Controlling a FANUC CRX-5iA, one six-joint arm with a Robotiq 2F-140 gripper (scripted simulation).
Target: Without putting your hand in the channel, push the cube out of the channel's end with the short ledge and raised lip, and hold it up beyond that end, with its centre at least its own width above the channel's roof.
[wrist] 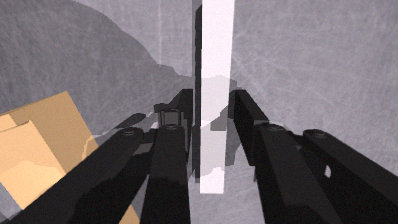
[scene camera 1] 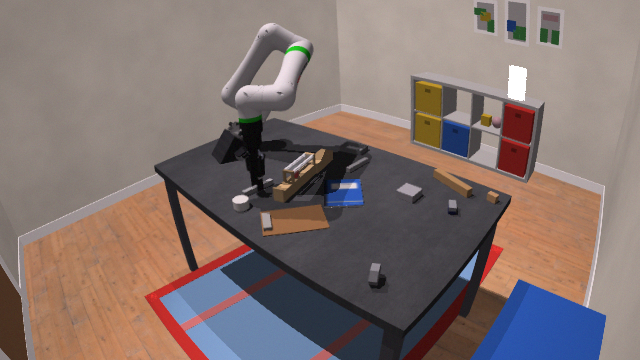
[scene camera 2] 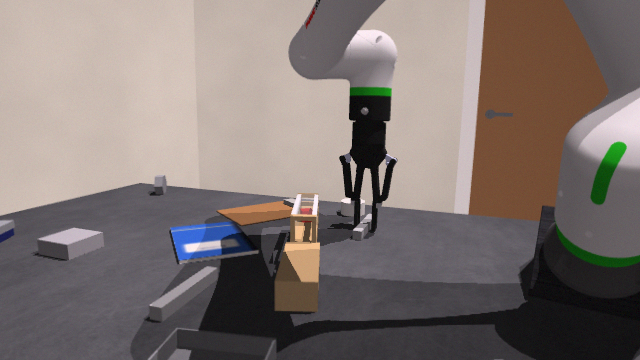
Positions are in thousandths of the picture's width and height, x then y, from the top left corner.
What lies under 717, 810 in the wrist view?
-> My gripper.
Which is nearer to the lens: the brown board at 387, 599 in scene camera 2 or the grey stick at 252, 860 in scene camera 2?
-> The grey stick.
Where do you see a grey block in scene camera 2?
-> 109, 679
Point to a tan wooden channel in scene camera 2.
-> At 465, 782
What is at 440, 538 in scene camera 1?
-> A tan wooden channel.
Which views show the brown board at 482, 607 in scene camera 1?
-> Scene camera 1 and scene camera 2 only.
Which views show my gripper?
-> The wrist view, scene camera 1 and scene camera 2: all of them.
